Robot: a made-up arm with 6 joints.
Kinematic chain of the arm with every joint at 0, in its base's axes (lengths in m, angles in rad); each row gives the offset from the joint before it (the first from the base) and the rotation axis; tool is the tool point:
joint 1: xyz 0 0 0.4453 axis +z
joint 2: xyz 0.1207 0 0 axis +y
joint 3: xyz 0 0 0.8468 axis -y
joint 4: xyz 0 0 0.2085 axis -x
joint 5: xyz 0.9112 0 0 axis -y
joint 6: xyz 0.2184 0 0 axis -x
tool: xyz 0 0 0
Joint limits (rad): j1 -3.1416..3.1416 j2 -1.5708..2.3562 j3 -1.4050..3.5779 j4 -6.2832..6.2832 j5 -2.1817..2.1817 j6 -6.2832..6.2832
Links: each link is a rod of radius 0.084 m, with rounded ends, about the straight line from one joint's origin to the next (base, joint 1, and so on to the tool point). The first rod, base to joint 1, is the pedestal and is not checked.
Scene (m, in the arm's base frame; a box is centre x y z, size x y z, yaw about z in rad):
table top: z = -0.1
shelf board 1: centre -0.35 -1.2 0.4 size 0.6 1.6 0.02 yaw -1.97
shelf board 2: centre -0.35 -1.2 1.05 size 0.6 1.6 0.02 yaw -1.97
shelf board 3: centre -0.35 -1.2 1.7 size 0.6 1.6 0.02 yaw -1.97
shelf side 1: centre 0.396 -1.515 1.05 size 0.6 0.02 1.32 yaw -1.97
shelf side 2: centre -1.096 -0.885 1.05 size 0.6 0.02 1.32 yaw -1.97
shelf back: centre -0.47 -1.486 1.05 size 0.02 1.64 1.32 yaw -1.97
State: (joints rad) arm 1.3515 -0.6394 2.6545 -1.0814 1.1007 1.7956
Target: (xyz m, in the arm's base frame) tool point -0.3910 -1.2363 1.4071
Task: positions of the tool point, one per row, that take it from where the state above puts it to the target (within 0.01 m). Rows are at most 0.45 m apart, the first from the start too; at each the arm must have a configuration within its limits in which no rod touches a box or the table.
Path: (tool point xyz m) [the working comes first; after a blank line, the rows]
Joints at the target: 1.1398 -0.4265 2.2639 -1.1070 0.9712 1.7956
Straight joint move there: touches shelf board 2.

1: -0.0145 -1.1586 0.6977
2: 0.0740 -0.9490 0.6983
3: 0.1387 -0.7222 0.6751
4: -0.0366 -0.8095 1.0223
5: -0.1731 -0.7196 1.4070
6: -0.2513 -0.8937 1.4442
7: -0.3251 -1.0684 1.4441
8: -0.3910 -1.2363 1.4071

